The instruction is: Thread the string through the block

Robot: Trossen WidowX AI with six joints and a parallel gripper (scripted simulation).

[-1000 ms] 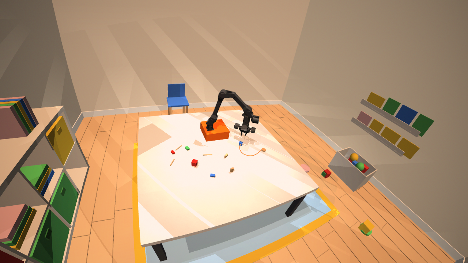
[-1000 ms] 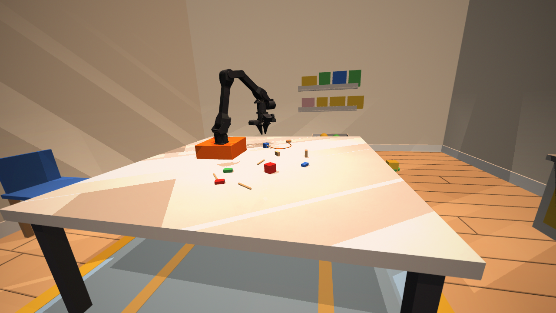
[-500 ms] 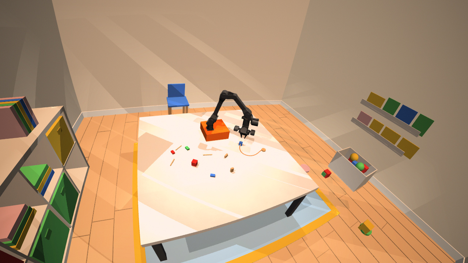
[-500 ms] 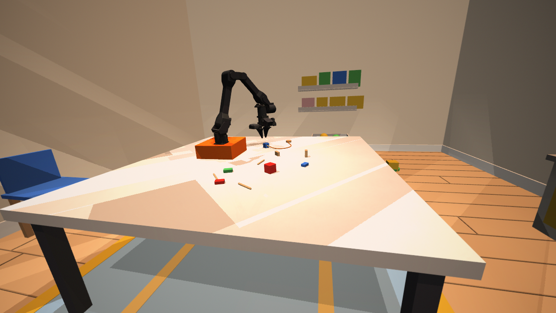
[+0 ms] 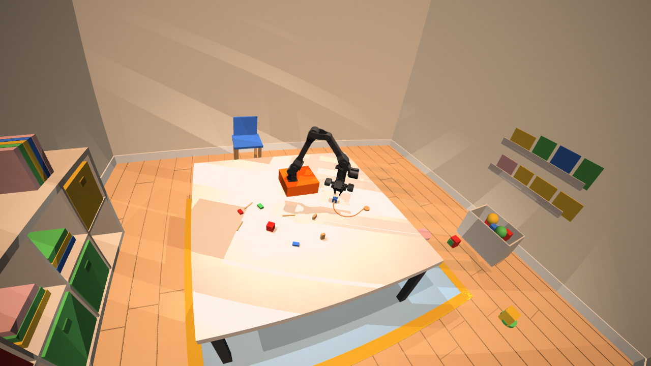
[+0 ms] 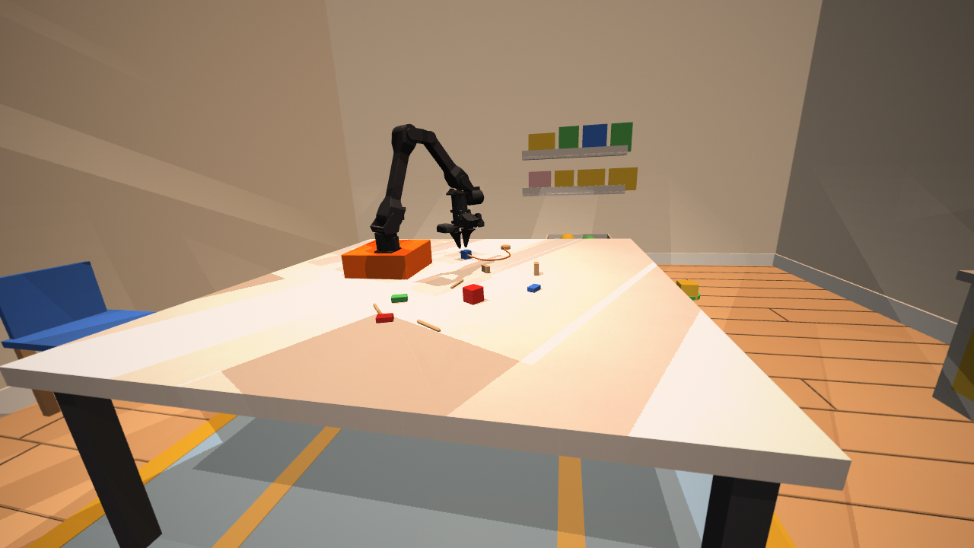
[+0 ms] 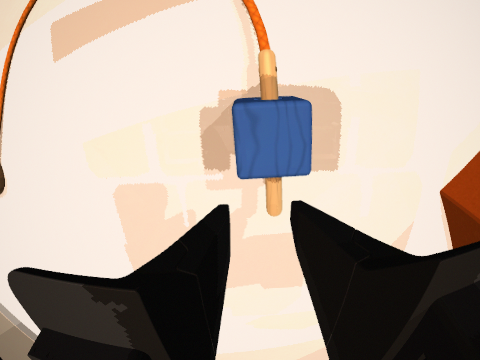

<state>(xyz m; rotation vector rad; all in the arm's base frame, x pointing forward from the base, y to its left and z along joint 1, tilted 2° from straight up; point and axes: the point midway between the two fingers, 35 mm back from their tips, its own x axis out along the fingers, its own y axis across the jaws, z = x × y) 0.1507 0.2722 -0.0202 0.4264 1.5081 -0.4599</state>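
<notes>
Now: gripper tip 2 cm short of the blue cube, 2 cm to the left of it and 2 cm above it. Round my gripper tip: thin wooden stick: 3 cm ahead, 3 cm to the right, 2 cm below; round wooden button: 13 cm ahead, 17 cm to the left, 3 cm below; flat blue piece: 34 cm ahead, 35 cm to the right, 3 cm below.
</notes>
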